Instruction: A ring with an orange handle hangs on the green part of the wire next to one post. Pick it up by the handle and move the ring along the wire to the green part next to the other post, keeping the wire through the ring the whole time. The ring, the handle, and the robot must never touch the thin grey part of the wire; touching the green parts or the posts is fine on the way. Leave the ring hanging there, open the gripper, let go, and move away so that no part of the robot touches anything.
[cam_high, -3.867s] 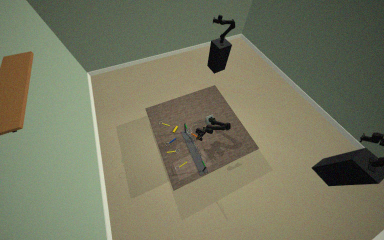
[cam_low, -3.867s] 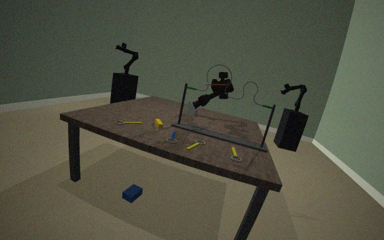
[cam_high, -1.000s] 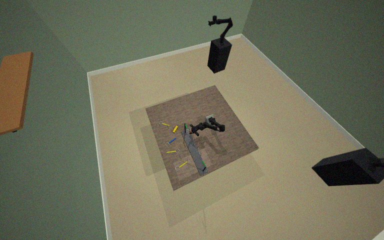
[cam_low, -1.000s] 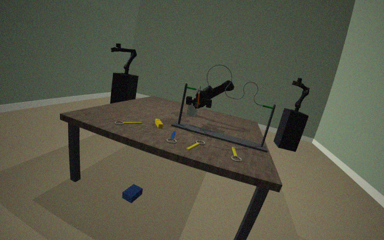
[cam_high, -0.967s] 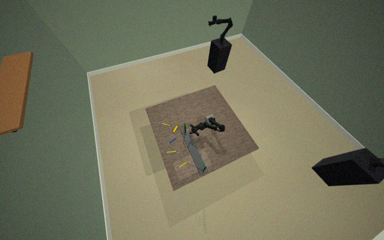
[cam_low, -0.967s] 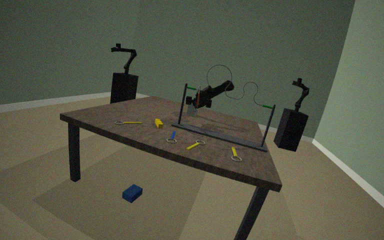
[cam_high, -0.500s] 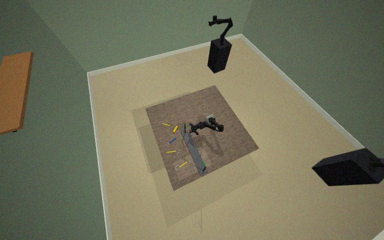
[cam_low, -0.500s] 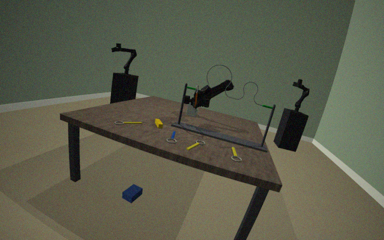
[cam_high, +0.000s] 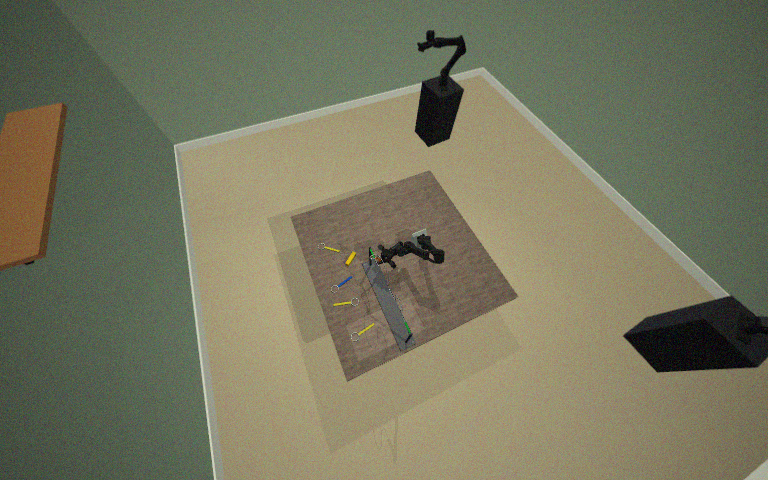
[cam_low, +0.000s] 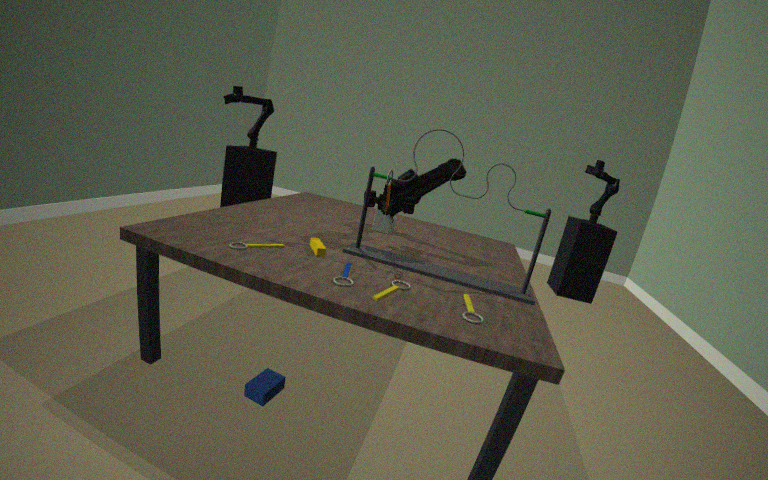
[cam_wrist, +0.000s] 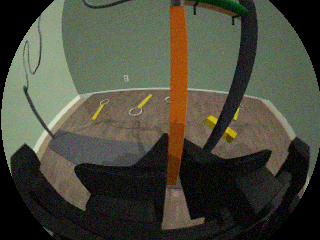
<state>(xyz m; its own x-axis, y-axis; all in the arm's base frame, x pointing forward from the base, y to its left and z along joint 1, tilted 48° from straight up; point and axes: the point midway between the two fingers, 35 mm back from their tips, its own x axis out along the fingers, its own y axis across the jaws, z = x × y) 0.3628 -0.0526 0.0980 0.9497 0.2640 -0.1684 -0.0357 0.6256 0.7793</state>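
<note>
My gripper tip is 90 mm below the orange-handled ring. From my gripper tip the other things lie so: blue block 620 mm below, 280 mm ahead, 250 mm to the right; yellow block 180 mm to the right, 140 mm below, 120 mm ahead; blue-handled ring 280 mm ahead, 150 mm below, 40 mm to the right.
</note>
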